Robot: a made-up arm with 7 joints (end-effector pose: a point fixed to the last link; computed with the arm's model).
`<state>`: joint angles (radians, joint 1 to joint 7).
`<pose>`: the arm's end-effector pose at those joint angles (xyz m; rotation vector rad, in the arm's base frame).
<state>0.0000 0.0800 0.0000 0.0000 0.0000 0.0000 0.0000</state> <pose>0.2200 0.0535 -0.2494 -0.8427 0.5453 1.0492</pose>
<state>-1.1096 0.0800 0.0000 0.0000 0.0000 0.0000 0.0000</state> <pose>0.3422 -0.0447 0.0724 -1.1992 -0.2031 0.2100</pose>
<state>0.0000 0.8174 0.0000 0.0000 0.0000 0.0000 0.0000</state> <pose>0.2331 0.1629 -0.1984 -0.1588 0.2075 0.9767</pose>
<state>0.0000 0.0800 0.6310 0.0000 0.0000 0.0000 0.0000</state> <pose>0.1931 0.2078 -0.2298 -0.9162 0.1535 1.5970</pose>
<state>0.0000 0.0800 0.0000 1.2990 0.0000 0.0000 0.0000</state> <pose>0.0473 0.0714 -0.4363 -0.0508 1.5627 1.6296</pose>
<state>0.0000 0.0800 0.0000 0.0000 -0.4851 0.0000 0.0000</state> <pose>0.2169 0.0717 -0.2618 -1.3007 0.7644 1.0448</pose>
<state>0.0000 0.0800 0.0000 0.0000 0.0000 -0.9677 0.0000</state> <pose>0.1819 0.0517 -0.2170 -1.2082 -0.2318 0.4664</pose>
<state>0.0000 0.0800 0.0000 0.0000 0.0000 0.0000 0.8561</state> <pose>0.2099 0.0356 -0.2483 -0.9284 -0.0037 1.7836</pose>
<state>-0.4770 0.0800 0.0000 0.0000 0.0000 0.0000 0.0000</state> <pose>0.3189 0.0131 -0.1296 -1.0262 0.2236 0.7004</pose>
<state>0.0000 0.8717 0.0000 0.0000 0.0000 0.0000 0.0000</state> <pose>0.2348 0.1689 -0.1918 -0.1091 0.1825 0.9679</pose>
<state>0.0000 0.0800 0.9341 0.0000 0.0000 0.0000 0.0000</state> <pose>0.1484 0.2681 -0.2134 -0.9308 -0.0605 1.8470</pose>
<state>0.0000 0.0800 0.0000 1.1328 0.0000 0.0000 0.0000</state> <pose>0.0812 0.0701 -0.4274 -0.1729 1.4364 1.5714</pose>
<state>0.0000 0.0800 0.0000 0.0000 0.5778 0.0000 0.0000</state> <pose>0.2205 0.0271 -0.2475 -0.3054 0.2810 1.0000</pose>
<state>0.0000 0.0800 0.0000 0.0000 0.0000 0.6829 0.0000</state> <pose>0.2215 0.0562 -0.2854 -0.4717 1.0876 1.3883</pose>
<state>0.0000 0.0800 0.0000 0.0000 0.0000 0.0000 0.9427</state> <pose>0.2098 0.0335 -0.2485 -0.9310 -0.0668 1.8540</pose>
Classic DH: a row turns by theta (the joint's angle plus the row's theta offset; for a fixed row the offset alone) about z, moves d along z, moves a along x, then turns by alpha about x. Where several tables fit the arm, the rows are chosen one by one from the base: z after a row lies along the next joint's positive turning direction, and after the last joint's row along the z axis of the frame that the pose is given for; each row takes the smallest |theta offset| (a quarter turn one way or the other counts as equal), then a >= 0, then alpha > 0; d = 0 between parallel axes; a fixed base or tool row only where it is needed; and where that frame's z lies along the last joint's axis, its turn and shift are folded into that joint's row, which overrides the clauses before.
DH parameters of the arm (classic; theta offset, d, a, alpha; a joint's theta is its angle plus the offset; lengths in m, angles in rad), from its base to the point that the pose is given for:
base (fixed): -0.071 0.0126 0.0107 -1.3004
joint 1: -1.3111 0.0298 -0.0441 -1.5708
joint 2: 1.2915 0.015 -0.03 1.5708
joint 3: 1.5708 -0.201 0.0443 -1.5708
joint 4: 1.5708 -0.05 0.0093 1.5708
joint 5: 0 0.1649 -0.0101 -1.5708
joint 6: -1.5708 0 0.0581 1.5708
joint 7: 0.162 0.0192 -0.0112 -1.0535
tool (fixed): 0.8566 0.0254 0 0

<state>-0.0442 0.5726 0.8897 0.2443 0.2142 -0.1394 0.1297</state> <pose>0.1936 0.3168 -0.1324 -0.3915 -0.4434 1.7385</pose>
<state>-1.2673 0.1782 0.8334 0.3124 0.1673 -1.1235 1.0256</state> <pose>0.3459 0.1099 0.0757 -2.4784 -1.6728 0.6007</pose>
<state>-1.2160 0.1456 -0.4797 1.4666 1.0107 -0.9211 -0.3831</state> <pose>0.3645 -0.1012 -0.1854 0.5634 0.2381 -0.4111</pose>
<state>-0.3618 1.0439 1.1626 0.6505 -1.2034 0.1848 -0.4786</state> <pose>0.1663 0.4418 -0.0034 -1.8660 -0.2771 0.7029</pose>
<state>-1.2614 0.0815 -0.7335 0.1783 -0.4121 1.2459 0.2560</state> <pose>0.3189 -0.1983 -0.0435 0.0019 0.5931 0.6947</pose>
